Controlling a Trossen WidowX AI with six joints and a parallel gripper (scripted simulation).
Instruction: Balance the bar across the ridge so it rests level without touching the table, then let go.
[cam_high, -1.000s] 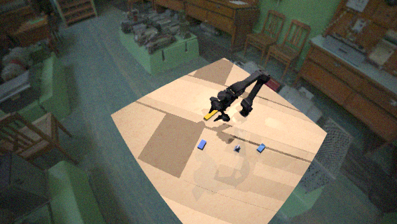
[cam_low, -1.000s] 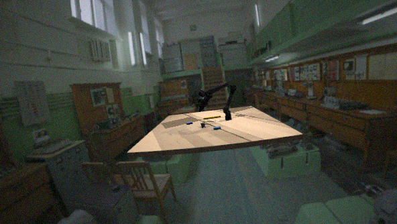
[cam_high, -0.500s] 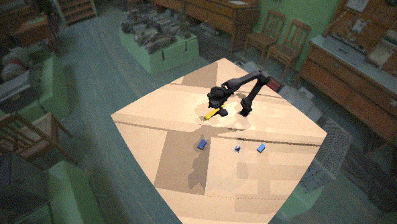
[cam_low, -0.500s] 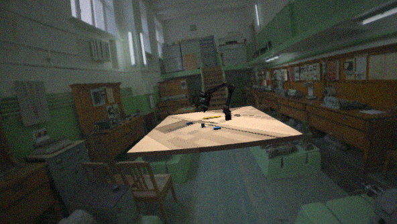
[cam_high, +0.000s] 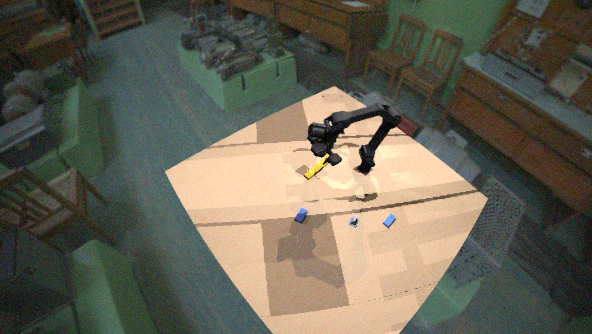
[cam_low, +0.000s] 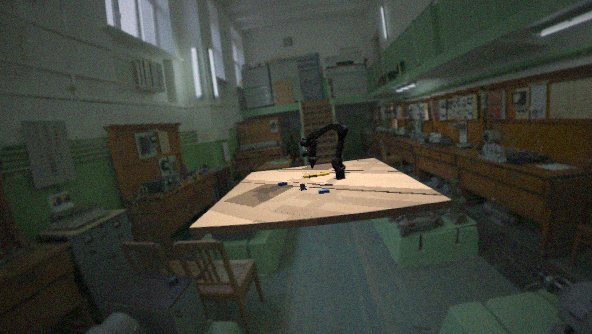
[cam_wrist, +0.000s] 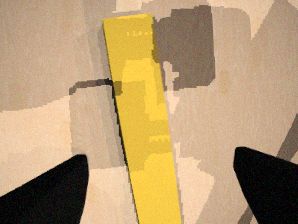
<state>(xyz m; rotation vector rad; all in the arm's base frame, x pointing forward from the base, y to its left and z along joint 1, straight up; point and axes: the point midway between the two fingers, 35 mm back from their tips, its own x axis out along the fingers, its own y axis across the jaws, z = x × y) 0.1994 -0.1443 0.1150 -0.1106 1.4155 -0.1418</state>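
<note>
Now: the bar 70 mm below my gripper tip, 30 mm behind it and 10 mm to the right of it. From my gripper tip the other things lie so: ridge: 320 mm to the left, 80 mm ahead, 40 mm below.
</note>
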